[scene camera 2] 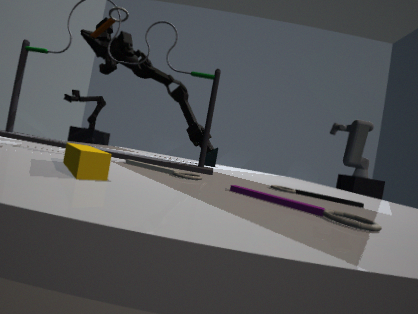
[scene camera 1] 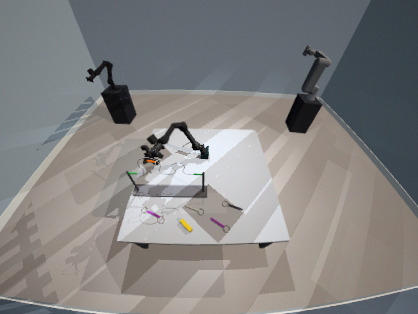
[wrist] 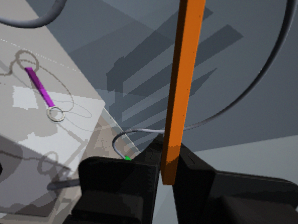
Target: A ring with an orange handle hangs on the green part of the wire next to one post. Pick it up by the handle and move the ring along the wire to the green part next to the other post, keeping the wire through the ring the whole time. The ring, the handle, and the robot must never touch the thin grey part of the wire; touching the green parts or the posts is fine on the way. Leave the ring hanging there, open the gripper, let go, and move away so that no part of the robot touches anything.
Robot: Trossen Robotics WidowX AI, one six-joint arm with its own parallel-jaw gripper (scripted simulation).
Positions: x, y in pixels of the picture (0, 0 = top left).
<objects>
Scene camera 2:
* my gripper: 81, 31
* yellow block: 84, 162
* purple-handled ring: 366, 224
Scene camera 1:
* wire: 145, 190
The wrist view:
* my gripper: 165, 138
</objects>
